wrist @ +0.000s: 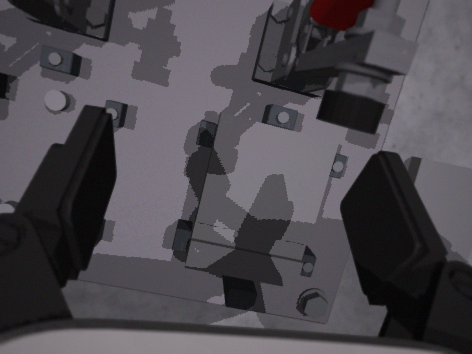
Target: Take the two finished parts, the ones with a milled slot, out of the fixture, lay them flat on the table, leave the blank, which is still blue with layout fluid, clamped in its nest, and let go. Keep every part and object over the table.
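Places are measured from the arm's base along level axes (x back, y left, z down), in centimetres.
Pixels of known places: gripper, fingertip midpoint: [241,161].
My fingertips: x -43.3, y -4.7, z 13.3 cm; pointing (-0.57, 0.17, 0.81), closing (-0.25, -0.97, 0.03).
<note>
Ahead of a thing's pixels: the offset from my fingertips to its top centre. "spot": to the spot under its first point.
My gripper [241,161] is wide open, with nothing between its fingers. Below and between the fingers, a bare grey block @(dx +2.1, dy -2.6, dz +4.8 cm) [277,200] sits among the small locating blocks of a nest on the fixture plate @(dx -0.8, dy +9.1, dz +6.9 cm) [150,200]. Shadows cross its top, and I cannot make out a slot on it; no blue shows on it. Another grey block @(dx +0.1, dy -14.3, dz +7.4 cm) [445,192] lies on the table off the plate's right edge, partly hidden by the right finger. The blue blank does not show in this view.
A toggle clamp with a red handle @(spot: dx -6.0, dy -1.2, dz +0.4 cm) [342,11] and black tip @(spot: dx -2.5, dy -1.5, dz -3.3 cm) [351,110] stands at the nest's upper right. Another clamp's base @(spot: dx -3.0, dy +8.0, dz +5.6 cm) [95,17] is at upper left, above small stops and a round button @(dx +1.3, dy +8.7, dz +6.3 cm) [56,101]. A bolt @(dx +6.7, dy -8.5, dz +6.2 cm) [313,302] marks the plate's near corner.
</note>
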